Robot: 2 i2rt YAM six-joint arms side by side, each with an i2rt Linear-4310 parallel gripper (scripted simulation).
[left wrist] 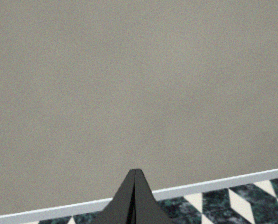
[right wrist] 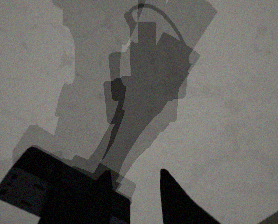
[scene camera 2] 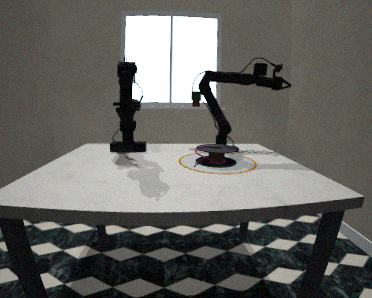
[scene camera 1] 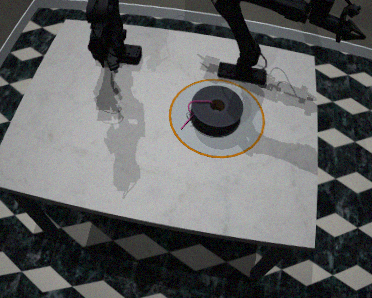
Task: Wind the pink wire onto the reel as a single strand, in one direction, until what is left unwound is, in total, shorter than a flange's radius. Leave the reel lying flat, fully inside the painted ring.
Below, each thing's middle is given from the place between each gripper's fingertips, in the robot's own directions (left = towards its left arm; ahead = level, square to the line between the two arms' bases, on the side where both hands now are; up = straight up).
Right now the dark reel (scene camera 1: 220,123) is 42 cm to the left of my right hand, 14 cm below it and 3 cm ahead of it.
Now: left hand 160 mm short of the dark reel, 460 mm to the left of it and 360 mm above it.
